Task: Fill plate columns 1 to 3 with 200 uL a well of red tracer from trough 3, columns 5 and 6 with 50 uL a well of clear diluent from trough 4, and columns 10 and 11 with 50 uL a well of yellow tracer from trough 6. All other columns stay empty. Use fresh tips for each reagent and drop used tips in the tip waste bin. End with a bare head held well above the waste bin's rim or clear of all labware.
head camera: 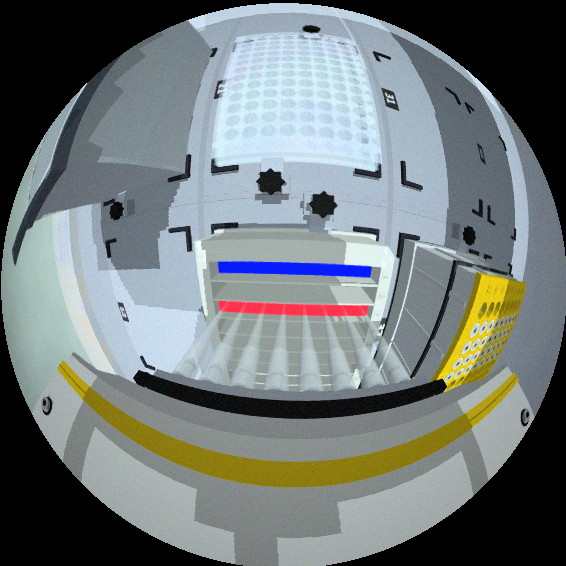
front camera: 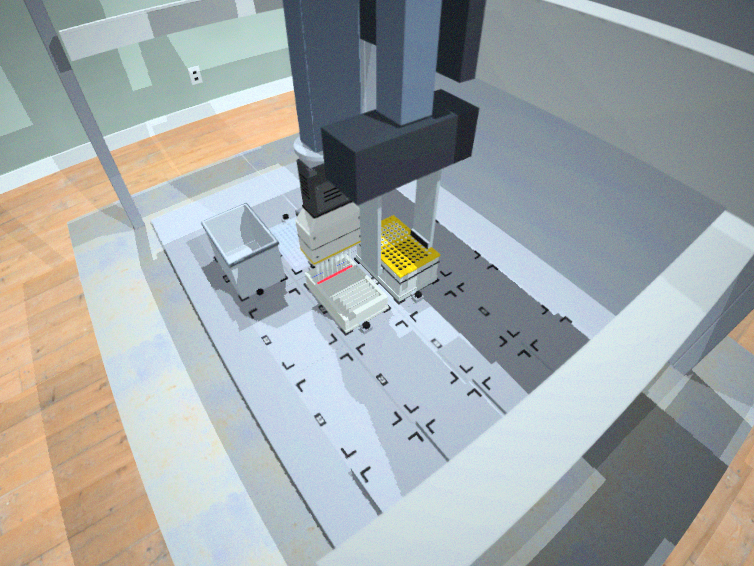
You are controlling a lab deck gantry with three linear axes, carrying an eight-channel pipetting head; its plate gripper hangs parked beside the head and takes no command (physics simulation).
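The pipetting head [front camera: 328, 231] [head camera: 158, 506] carries a row of pale tips [front camera: 331, 261] [head camera: 278, 364]. The tips reach down into the trough block [front camera: 347, 321] [head camera: 295, 243], their ends at the red tracer [front camera: 334, 274] [head camera: 227, 306] in trough 3. Their depth cannot be told. Troughs 4 and 6 are largely hidden behind the tips. The plate [front camera: 285, 238] [head camera: 287, 95] lies behind the block, its wells pale with no red or yellow visible. The yellow tip rack [front camera: 409, 254] [head camera: 483, 327] shows white tips and empty dark holes. My plate gripper [front camera: 400, 260] hangs beside the head, open and empty.
The grey tip waste bin [front camera: 252, 272] stands to the left of the head in the front view. A blue liquid strip [head camera: 295, 269] shows in trough 1. Black knobs [head camera: 270, 181] [head camera: 322, 204] stand between the plate and the trough block.
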